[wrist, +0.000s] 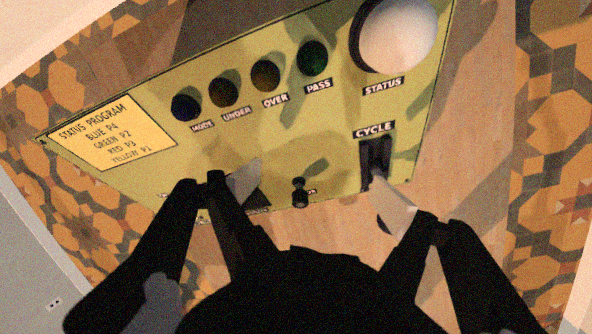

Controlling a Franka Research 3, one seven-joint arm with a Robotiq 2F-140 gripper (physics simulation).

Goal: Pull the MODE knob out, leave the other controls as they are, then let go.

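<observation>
The MODE knob (300, 194), a small black stepped knob, stands near the lower edge of the yellow-green panel (165, 170); its label is mostly hidden behind it. My gripper (315, 178) is open, with its grey fingertips on either side of the knob in the picture, the left one nearer. Nothing is held. Whether the fingertips are level with the knob in depth cannot be told. The knob seems clear of both fingers.
The CYCLE lever's slot (368, 152) is at the right, with its lever partly behind the right finger. A dark selector plate (258, 201) is mostly behind the left finger. Four round lamps, a white STATUS dome (400, 36) and a yellow STATUS PROGRAM card (112, 132) are farther up.
</observation>
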